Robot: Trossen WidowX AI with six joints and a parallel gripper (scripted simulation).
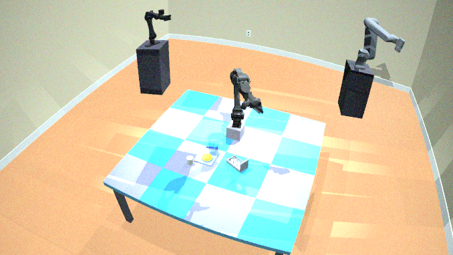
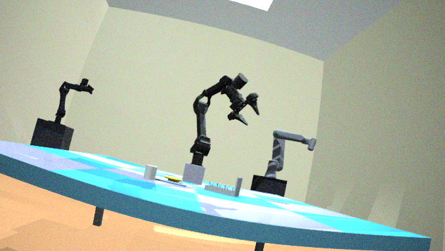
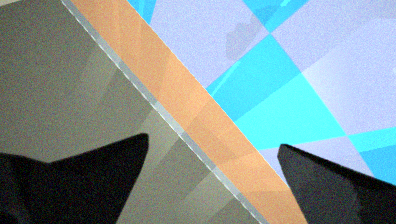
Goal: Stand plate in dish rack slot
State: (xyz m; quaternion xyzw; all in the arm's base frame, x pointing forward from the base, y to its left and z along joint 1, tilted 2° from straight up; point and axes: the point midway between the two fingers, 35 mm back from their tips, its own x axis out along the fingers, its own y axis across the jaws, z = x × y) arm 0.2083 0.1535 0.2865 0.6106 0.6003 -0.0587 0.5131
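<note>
Right now my gripper tip is 8 cm short of the yellow plate, 32 cm to the left of it and 35 cm above it. Round my gripper tip: grey dish rack: 10 cm ahead, 12 cm to the right, 34 cm below; then blue spoon: 4 cm behind, 31 cm to the right, 36 cm below; then light blue mat: 6 cm ahead, 33 cm to the right, 36 cm below.
</note>
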